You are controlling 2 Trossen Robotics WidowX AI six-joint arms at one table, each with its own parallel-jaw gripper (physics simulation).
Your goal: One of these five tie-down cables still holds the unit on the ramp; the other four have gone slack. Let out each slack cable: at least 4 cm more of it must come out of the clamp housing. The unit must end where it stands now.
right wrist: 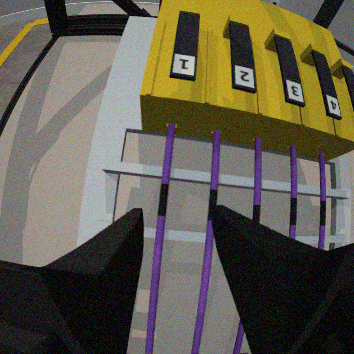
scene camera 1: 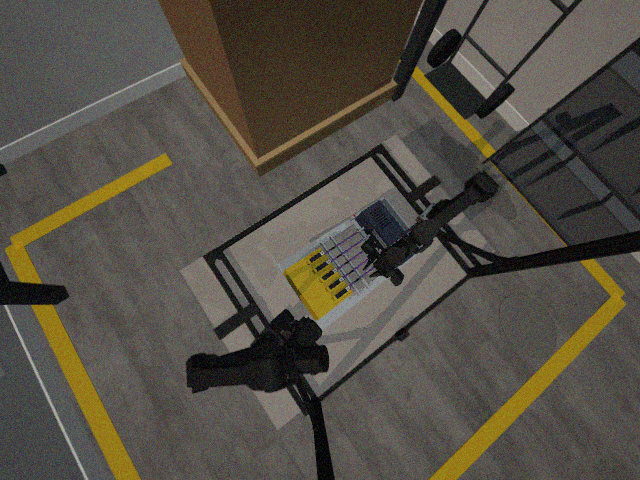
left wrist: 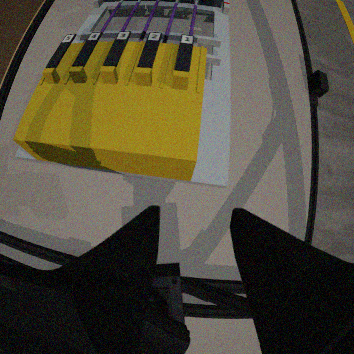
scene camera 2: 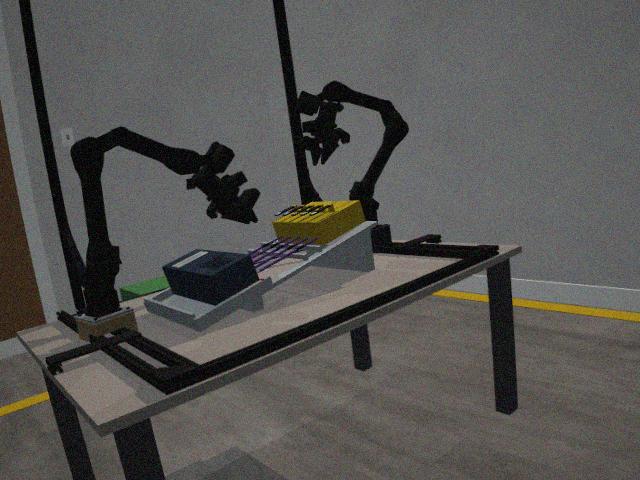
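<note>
The yellow clamp housing [scene camera 1: 312, 298] [scene camera 2: 336, 227] [left wrist: 115, 120] [right wrist: 220, 60] sits high on the pale ramp [scene camera 2: 356, 253] [left wrist: 215, 125] [right wrist: 107, 125]. Its black levers are numbered 1 to 5 and look alike. Purple cables with black bands run down to the dark blue unit [scene camera 1: 379, 222] [scene camera 2: 211, 279] at the ramp's low end. My right gripper [scene camera 2: 253, 222] [right wrist: 177, 216] is partly open and empty, above the cables. In the right wrist view cable 1 [right wrist: 156, 265] and cable 2 [right wrist: 204, 280] show between its fingers. My left gripper [scene camera 2: 320, 161] [left wrist: 195, 216] is partly open and empty, above and behind the housing's upper end. Which cable is taut I cannot tell.
Black rails [scene camera 2: 310, 328] run along the table's edges. A green block [scene camera 2: 144, 288] lies behind the unit in scene camera 2. Low crossbars [right wrist: 190, 176] of the ramp pass under the cables. A large brown cabinet [scene camera 1: 310, 67] stands beyond the table in scene camera 1.
</note>
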